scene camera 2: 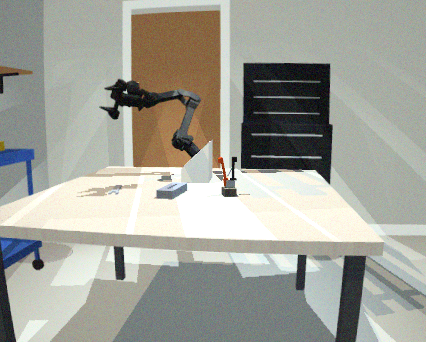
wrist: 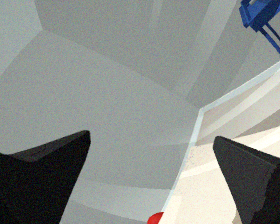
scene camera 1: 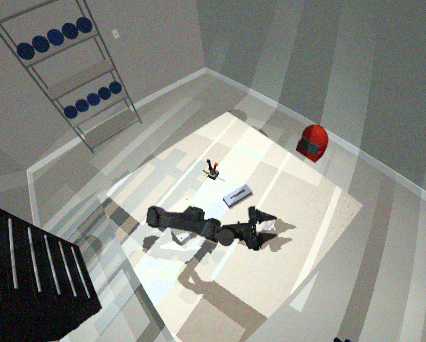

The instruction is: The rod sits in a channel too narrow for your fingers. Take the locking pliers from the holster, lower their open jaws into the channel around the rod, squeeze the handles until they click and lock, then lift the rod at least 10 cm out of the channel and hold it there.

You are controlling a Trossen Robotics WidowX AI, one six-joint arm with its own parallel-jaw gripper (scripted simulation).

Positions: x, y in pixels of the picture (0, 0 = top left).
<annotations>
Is the gripper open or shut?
Open.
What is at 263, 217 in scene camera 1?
The gripper.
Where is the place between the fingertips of the gripper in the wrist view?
155, 141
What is the gripper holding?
Nothing.
</annotations>
